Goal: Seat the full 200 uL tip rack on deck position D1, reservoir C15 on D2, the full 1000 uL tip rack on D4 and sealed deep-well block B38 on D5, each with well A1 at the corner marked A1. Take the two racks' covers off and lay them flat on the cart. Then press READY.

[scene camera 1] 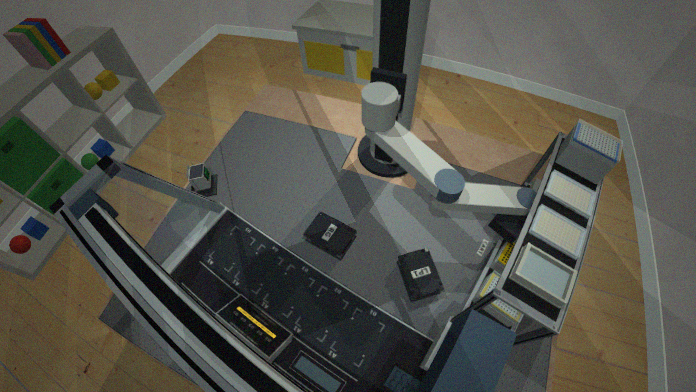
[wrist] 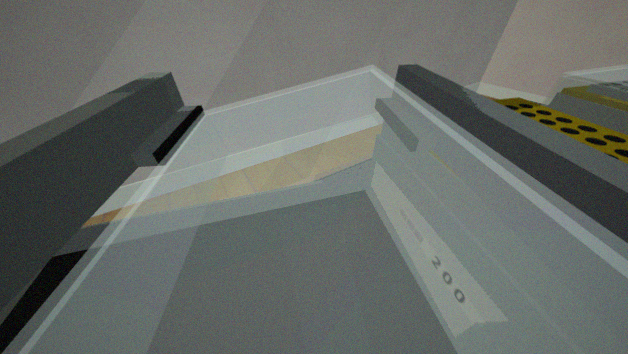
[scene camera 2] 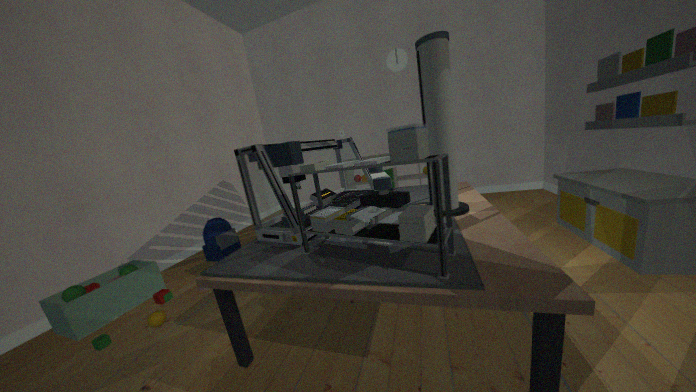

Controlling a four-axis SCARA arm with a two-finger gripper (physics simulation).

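Observation:
My gripper [wrist: 290, 90] is shut on a clear cover [wrist: 285, 97], one wall along each finger. In scene camera 1 its fingers are hidden beneath the upper shelf of the cart [scene camera 1: 530, 311] [scene camera 2: 442, 220]. In the wrist view a pale box wall marked 200 [wrist: 448, 280] shows through the cover; an uncovered yellow tip rack [wrist: 565, 122] lies beyond the right finger. Yellow-topped racks [scene camera 1: 506, 252] [scene camera 1: 490, 284] stand on the lower shelf. The upper shelf holds a tall blue-rimmed rack [scene camera 1: 597, 141] [scene camera 2: 407, 144], two well blocks [scene camera 1: 570, 192] [scene camera 1: 559, 231] and a reservoir [scene camera 1: 542, 272]; their small labels are unreadable.
The dark deck [scene camera 1: 295, 295] with corner marks lies inside a gantry frame [scene camera 1: 172, 187]. Black pads RG [scene camera 1: 330, 235] and LP1 [scene camera 1: 420, 274] lie between deck and arm. A blue-grey housing [scene camera 1: 470, 355] stands between deck and cart. A small device [scene camera 1: 200, 177] stands at the left.

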